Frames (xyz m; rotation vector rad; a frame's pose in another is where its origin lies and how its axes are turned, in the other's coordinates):
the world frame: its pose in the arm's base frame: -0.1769 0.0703 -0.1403 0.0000 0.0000 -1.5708
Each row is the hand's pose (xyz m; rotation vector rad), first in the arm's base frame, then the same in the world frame.
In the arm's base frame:
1: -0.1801 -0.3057 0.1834 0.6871 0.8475 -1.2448
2: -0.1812 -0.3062 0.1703 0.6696 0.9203 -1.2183
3: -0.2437 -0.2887 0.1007 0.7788 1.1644 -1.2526
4: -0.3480 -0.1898 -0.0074 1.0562 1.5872 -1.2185
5: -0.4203 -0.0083 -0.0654 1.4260 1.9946 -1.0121
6: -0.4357 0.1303 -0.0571 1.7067 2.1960 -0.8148
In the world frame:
1: 0.3760 -0.0032 0.3237 -0.1055 1.0096 0.1817
2: 0.3765 -0.0043 0.3106 -0.1654 1.0486 0.1949
3: 0.3590 -0.0668 0.2410 -0.2515 1.2672 0.0789
4: 0.2601 -0.1711 0.1329 -0.3418 1.7015 -0.0996
5: 0.0786 -0.2434 0.0749 -0.3664 2.2045 -0.2258
6: -0.0600 -0.2588 0.0832 -0.3172 2.5301 -0.2984

